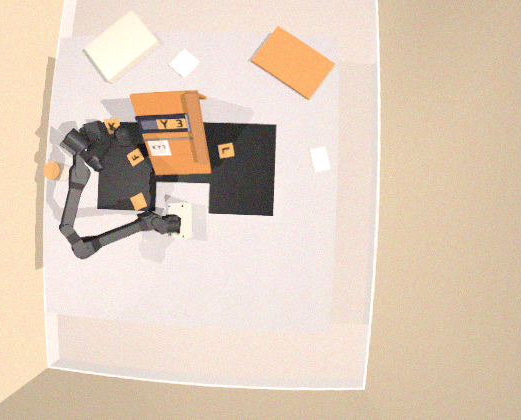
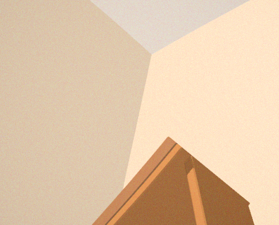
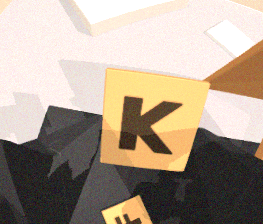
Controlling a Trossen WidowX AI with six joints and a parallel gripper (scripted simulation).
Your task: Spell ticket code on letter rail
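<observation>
Now: gripper tip right at the k tile. From my gripper tip the other things lie so: f tile (18 cm below, 8 cm behind, 2 cm to the right); black mat (24 cm to the right, 18 cm below, 12 cm behind); white ticket (16 cm to the right, 8 cm below, 4 cm behind).
</observation>
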